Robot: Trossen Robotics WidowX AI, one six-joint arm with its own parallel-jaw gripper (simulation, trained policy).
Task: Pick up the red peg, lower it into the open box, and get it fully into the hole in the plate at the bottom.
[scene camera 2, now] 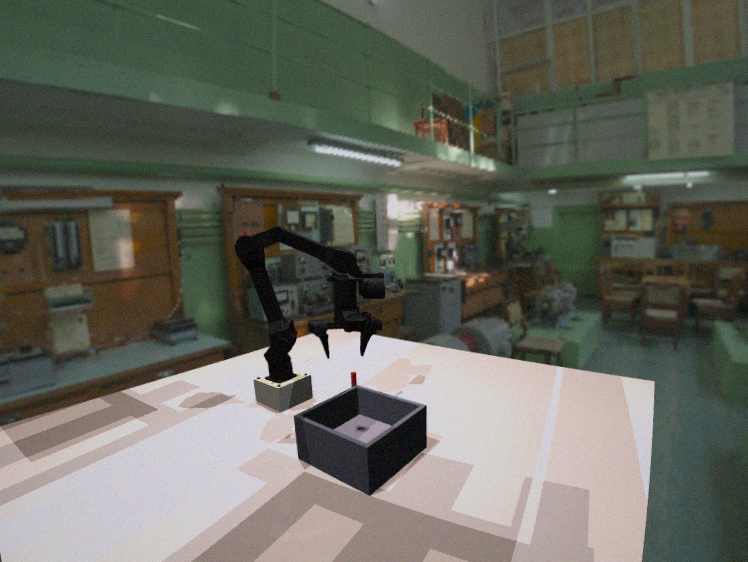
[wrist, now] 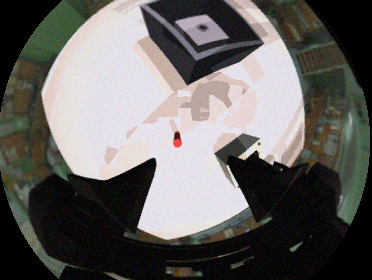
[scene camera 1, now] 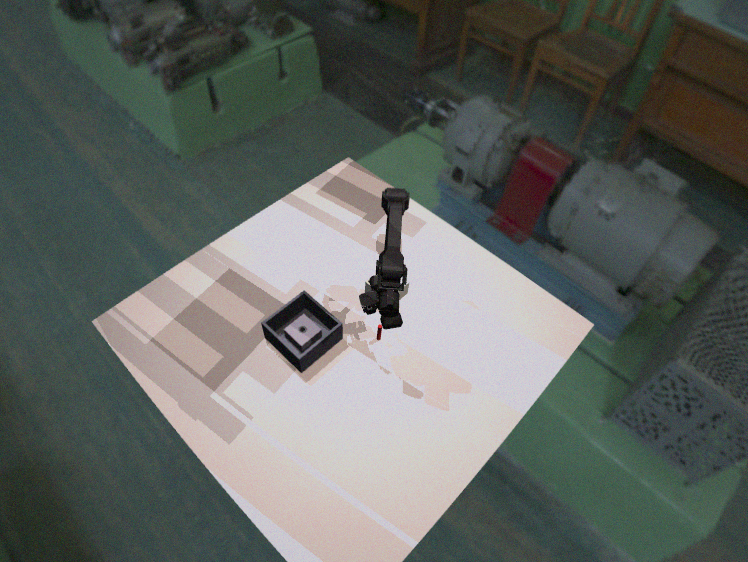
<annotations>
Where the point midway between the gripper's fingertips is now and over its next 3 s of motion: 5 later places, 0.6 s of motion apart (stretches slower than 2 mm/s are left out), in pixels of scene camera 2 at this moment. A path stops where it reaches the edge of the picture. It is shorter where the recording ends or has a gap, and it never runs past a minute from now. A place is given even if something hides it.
My gripper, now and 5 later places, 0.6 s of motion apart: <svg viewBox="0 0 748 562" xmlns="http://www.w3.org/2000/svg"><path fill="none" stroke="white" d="M345 357L350 377L349 395L351 391L359 371L359 374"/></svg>
</annotations>
